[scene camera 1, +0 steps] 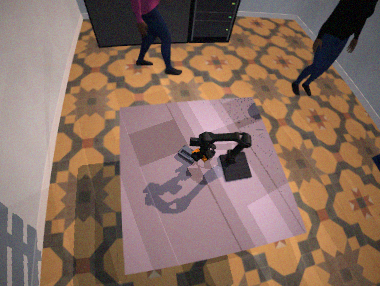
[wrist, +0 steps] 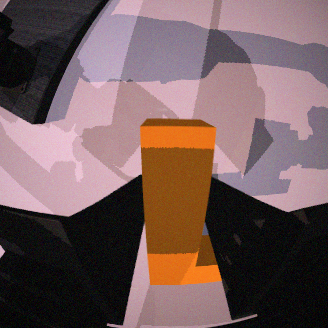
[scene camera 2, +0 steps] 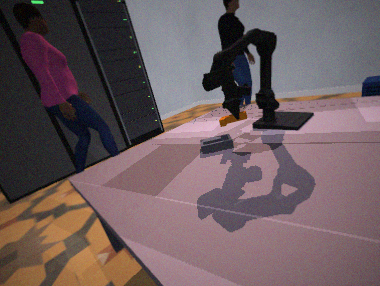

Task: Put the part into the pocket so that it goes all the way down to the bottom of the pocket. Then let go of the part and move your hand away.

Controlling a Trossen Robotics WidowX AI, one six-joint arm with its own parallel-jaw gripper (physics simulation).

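Places are measured from the arm's base along level axes (x ahead, y left, z up), in metres.
Where they show: gripper, fingertip midpoint: [scene camera 1: 202,157] [wrist: 172,181] [scene camera 2: 238,118]; arm's base at its link origin: [scene camera 1: 229,160] [wrist: 17,68] [scene camera 2: 268,119].
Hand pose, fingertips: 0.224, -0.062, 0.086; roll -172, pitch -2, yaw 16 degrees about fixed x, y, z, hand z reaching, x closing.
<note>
Things, the pixels of their centre, and the offset from my fingertips, as dx, dy, dz. Level surfaces: height alone.
- orange part at the middle of its body: [wrist: 197,216] [scene camera 2: 233,118] [scene camera 1: 199,156] +0.020, -0.016, +0.006
- grey block with the pocket, body centre: [scene camera 2: 216,143] [scene camera 1: 188,154] +0.068, -0.097, -0.091
- pink table at its surface level: dz -0.109
The orange part [scene camera 1: 204,157] [scene camera 2: 228,120] [wrist: 176,200] is a block held between the black fingers, clear of the table. In the wrist view it points away from the camera, with a small step low on its right side. My gripper [scene camera 1: 201,154] [scene camera 2: 236,116] [wrist: 172,181] is shut on it. The grey block with the pocket [scene camera 1: 185,155] [scene camera 2: 218,147] rests on the table, with its long opening facing up. The part is higher than this block and off to its side toward the robot base. The pocket block does not show in the wrist view.
The arm's dark base plate [scene camera 1: 236,171] [scene camera 2: 290,120] [wrist: 55,60] stands on the pink table [scene camera 1: 150,250] [scene camera 2: 310,255], near the part. Arm shadows lie across the table. Two people and a dark server cabinet [scene camera 1: 145,30] [scene camera 2: 112,65] are beyond the table.
</note>
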